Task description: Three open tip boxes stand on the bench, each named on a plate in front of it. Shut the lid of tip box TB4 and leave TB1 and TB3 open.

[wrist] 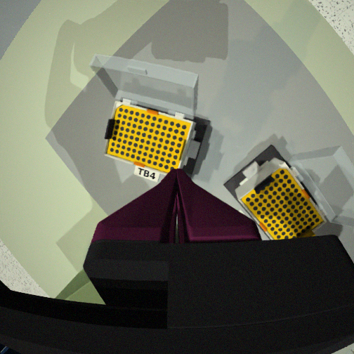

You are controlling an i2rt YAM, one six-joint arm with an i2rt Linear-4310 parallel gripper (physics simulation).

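Note:
Tip box TB4 (149,139) stands left of the middle in the wrist view, with yellow, dotted tips area facing up. Its clear lid (150,80) stands open at the far side of the box. The name plate TB4 (146,173) lies at its near side. A second tip box (285,205) at the right also has its clear lid (327,175) open; its name plate is hidden, so I cannot read which box it is. My gripper (176,177) is shut and empty; its tips show at the near right corner of TB4. A third tip box does not show.
Dark base parts (202,145) stick out at the right side of TB4. Another dark base (270,151) shows at the left and far side of the second box. The grey bench mat (80,135) lies under both boxes, with pale green surface (30,150) around it.

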